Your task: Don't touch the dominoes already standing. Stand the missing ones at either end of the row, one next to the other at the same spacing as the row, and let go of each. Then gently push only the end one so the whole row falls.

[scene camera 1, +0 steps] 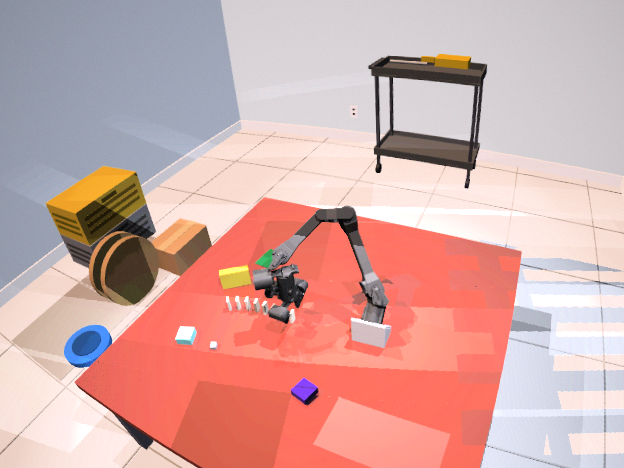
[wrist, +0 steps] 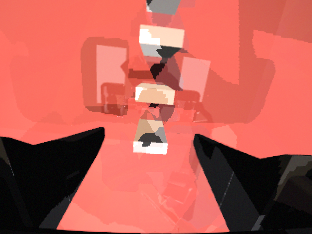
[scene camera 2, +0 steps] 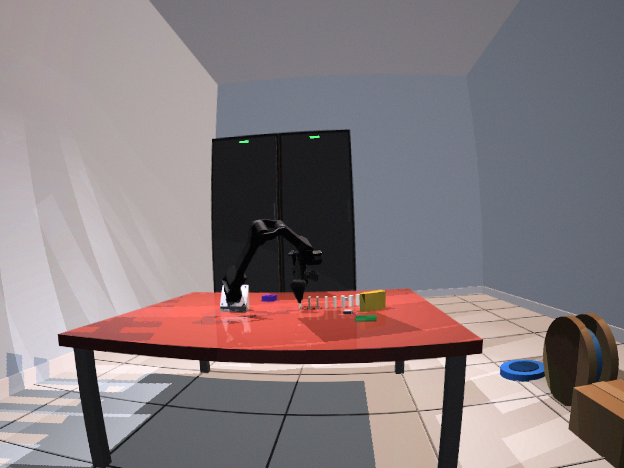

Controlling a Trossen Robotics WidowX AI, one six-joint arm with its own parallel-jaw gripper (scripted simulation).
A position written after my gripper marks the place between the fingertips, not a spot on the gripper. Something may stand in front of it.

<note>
My gripper (scene camera 1: 291, 315) is open, with nothing in its grasp. I also see a white domino (wrist: 145, 92) and a white domino (wrist: 155, 41).
My gripper shows as well in the wrist view (wrist: 150, 135).
</note>
